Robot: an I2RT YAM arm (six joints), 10 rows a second.
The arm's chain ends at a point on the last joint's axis. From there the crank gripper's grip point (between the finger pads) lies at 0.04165 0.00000 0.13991 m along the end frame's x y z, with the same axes.
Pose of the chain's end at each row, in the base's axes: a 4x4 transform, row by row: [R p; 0 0 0 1], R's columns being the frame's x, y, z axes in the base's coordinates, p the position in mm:
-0.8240 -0.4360 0.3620 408.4; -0.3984 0.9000 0.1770 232.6; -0.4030 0.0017 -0.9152 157.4; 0 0 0 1
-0.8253 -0.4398 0.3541 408.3; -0.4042 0.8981 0.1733 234.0; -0.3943 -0.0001 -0.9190 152.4; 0 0 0 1
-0.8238 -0.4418 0.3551 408.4; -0.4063 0.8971 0.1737 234.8; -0.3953 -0.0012 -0.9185 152.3; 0 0 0 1
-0.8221 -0.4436 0.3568 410.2; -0.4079 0.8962 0.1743 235.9; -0.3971 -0.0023 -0.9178 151.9; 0 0 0 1
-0.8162 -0.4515 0.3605 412.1; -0.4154 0.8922 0.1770 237.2; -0.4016 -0.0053 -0.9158 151.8; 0 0 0 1
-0.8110 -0.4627 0.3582 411.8; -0.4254 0.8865 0.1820 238.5; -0.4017 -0.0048 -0.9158 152.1; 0 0 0 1
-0.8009 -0.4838 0.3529 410.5; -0.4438 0.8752 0.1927 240.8; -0.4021 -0.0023 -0.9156 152.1; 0 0 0 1
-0.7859 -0.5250 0.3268 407.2; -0.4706 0.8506 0.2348 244.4; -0.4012 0.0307 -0.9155 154.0; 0 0 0 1
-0.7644 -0.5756 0.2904 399.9; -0.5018 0.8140 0.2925 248.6; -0.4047 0.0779 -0.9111 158.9; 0 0 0 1
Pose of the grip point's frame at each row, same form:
-0.8240 -0.4360 0.3620 424.7; -0.3984 0.9000 0.1770 240.8; -0.4030 0.0017 -0.9152 12.6; 0 0 0 1
-0.8253 -0.4398 0.3541 423.5; -0.4042 0.8981 0.1733 241.4; -0.3943 -0.0001 -0.9190 7.4; 0 0 0 1
-0.8238 -0.4418 0.3551 423.8; -0.4063 0.8971 0.1737 242.2; -0.3953 -0.0012 -0.9185 7.3; 0 0 0 1
-0.8221 -0.4436 0.3568 425.9; -0.4079 0.8962 0.1743 243.3; -0.3971 -0.0023 -0.9178 7.0; 0 0 0 1
-0.8162 -0.4515 0.3605 428.5; -0.4154 0.8922 0.1770 244.7; -0.4016 -0.0053 -0.9158 6.9; 0 0 0 1
-0.8110 -0.4627 0.3582 428.1; -0.4254 0.8865 0.1820 246.2; -0.4017 -0.0048 -0.9158 7.2; 0 0 0 1
-0.8009 -0.4838 0.3529 426.5; -0.4438 0.8752 0.1927 249.3; -0.4021 -0.0023 -0.9156 7.3; 0 0 0 1
-0.7859 -0.5250 0.3268 420.2; -0.4706 0.8506 0.2348 257.7; -0.4012 0.0307 -0.9155 9.2; 0 0 0 1
-0.7644 -0.5756 0.2904 408.7; -0.5018 0.8140 0.2925 268.6; -0.4047 0.0779 -0.9111 14.6; 0 0 0 1

